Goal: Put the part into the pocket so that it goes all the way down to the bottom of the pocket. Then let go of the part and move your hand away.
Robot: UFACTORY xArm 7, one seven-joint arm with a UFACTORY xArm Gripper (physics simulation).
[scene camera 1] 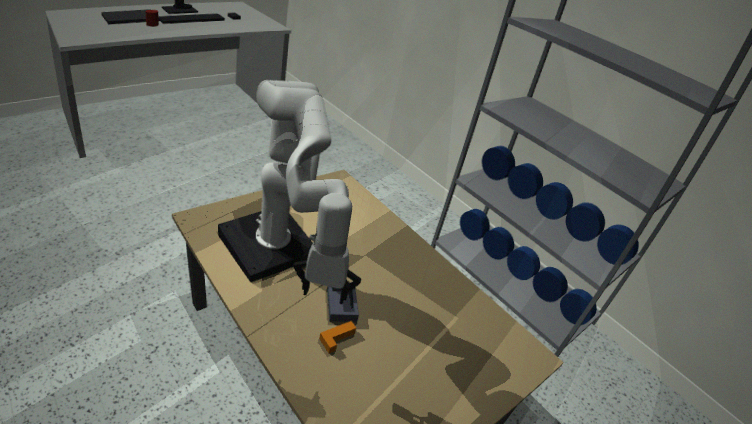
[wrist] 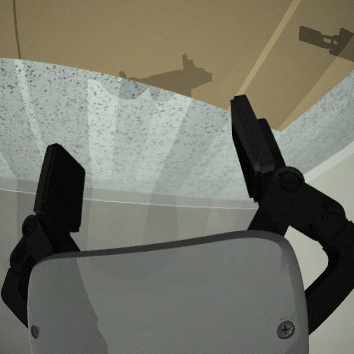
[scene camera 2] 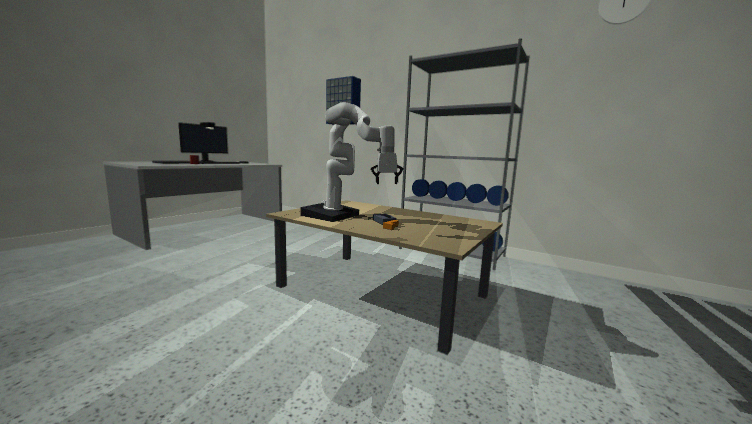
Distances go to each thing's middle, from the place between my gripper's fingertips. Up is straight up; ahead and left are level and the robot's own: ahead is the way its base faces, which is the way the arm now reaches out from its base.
Right now my hand is 80 mm past the dark pocket block (scene camera 1: 348,311), 200 mm to the right of it and 230 mm above it.
